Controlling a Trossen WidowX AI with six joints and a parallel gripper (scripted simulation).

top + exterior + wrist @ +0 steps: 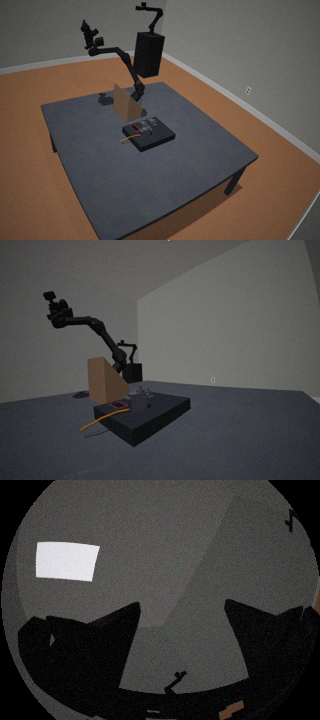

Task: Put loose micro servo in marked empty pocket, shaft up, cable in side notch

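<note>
Right now the dark deck is 730 mm ahead of my gripper tip, 660 mm below it and 190 mm to the left of it.
</note>
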